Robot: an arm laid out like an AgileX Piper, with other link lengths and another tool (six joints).
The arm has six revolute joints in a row. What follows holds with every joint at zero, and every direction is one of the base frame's.
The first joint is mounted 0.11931 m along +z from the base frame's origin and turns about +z.
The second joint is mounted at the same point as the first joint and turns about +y.
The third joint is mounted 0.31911 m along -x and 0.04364 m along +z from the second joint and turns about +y.
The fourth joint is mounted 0.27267 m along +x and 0.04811 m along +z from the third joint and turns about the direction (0.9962, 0, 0.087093).
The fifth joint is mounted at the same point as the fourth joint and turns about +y.
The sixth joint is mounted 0.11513 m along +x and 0.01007 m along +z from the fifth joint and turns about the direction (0.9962, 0, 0.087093).
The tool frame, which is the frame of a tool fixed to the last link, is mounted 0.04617 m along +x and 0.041 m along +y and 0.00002 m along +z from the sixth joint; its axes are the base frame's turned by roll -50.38, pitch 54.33 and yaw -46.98 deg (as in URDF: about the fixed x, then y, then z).
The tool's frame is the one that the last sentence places.
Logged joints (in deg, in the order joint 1, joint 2, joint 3, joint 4, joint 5, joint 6), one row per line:
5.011, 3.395, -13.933, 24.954, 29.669, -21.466
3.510, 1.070, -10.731, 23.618, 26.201, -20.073
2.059, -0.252, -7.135, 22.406, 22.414, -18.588
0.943, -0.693, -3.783, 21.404, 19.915, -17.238
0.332, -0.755, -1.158, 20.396, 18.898, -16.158
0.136, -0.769, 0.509, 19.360, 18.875, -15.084
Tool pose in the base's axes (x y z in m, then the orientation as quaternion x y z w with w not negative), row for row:
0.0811, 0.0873, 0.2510, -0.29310, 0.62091, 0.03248, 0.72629
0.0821, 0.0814, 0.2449, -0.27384, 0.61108, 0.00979, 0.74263
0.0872, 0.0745, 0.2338, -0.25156, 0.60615, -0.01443, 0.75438
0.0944, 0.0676, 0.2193, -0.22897, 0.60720, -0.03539, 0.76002
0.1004, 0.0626, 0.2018, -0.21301, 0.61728, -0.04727, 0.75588
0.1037, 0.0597, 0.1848, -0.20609, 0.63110, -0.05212, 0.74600
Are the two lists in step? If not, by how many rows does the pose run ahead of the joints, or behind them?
The pose runs 1 row behind the joints: the pose in row i belongs to the joints in row i - 1.
